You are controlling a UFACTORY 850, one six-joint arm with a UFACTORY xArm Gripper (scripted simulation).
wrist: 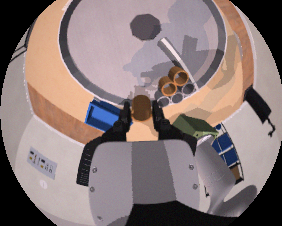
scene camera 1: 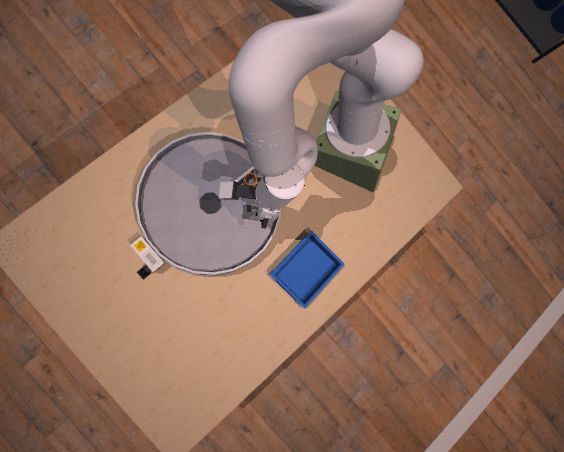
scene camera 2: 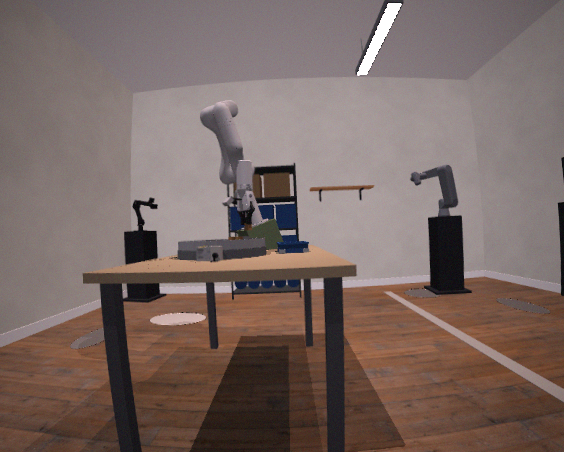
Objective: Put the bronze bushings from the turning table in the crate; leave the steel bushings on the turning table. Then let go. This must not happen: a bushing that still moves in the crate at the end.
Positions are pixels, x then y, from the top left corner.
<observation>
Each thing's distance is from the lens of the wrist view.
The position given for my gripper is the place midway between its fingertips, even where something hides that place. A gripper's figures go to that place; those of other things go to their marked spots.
my gripper (wrist: 141,107): 14 cm
blue crate (wrist: 103,120): 44 cm
round grey turning table (wrist: 121,55): 21 cm
The marked spots on the blue crate and the round grey turning table are 32 cm apart.
</observation>
